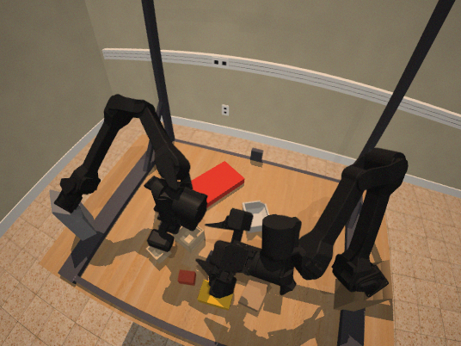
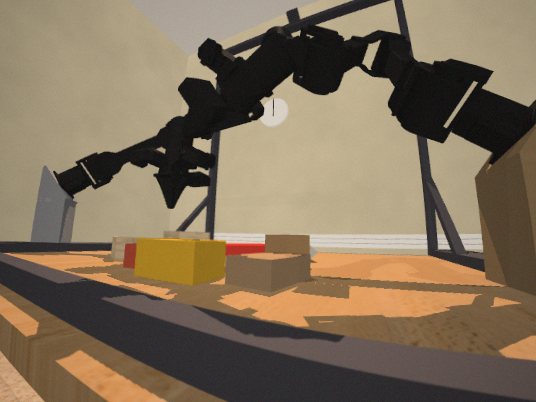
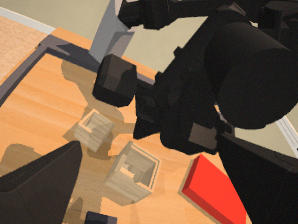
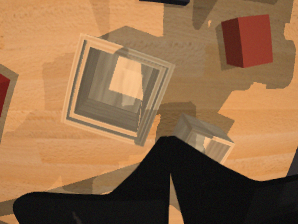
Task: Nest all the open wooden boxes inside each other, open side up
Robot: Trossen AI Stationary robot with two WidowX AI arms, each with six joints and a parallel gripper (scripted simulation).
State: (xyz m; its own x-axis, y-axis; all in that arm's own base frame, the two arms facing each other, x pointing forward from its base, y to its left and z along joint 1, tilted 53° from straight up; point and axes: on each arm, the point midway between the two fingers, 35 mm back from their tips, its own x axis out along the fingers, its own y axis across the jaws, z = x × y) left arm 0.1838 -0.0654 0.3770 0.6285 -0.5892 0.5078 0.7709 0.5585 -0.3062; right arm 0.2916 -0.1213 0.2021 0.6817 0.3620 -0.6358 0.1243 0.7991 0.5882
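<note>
The small wooden box lies 50 mm ahead of my right hand, 60 mm to the right of it and 130 mm below it. The rest, counted from my right hand: small red block (100 mm ahead, 60 mm to the left, 120 mm below); then small dark block (20 mm ahead, 110 mm to the left, 130 mm below); then grey-white open box (170 mm behind, 230 mm to the left, 120 mm below).
</note>
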